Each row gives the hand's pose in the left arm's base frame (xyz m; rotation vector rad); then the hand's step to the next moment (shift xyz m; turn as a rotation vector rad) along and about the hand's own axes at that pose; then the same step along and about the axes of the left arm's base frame.
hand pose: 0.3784 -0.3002 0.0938 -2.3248 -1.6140 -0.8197
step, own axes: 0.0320 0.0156 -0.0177 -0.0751 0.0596 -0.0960
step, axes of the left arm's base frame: 0.0165 0.0116 0.0343 0.0038 -0.1270 0.0477
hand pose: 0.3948 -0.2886 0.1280 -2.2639 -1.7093 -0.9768
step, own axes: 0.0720 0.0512 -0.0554 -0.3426 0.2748 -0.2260
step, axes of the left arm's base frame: 0.0338 0.0143 0.0976 0.1063 -0.4794 0.0533
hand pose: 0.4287 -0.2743 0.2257 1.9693 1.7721 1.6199
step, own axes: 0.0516 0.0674 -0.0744 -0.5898 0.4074 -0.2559
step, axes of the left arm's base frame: -0.0133 -0.0277 0.1086 0.2276 -0.7262 -0.0095
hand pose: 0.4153 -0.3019 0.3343 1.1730 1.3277 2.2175
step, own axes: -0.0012 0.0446 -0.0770 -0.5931 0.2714 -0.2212
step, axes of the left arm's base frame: -0.0522 -0.0697 0.0184 0.2368 -0.6361 -0.1168
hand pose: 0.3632 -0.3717 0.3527 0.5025 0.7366 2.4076
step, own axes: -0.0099 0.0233 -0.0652 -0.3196 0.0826 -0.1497
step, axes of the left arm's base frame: -0.0340 -0.0474 -0.0385 0.1384 -0.3108 -0.1249
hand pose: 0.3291 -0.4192 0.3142 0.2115 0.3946 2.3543
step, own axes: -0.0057 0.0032 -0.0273 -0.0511 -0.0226 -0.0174
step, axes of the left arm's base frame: -0.0051 -0.0122 -0.0248 0.0468 -0.0236 -0.0260
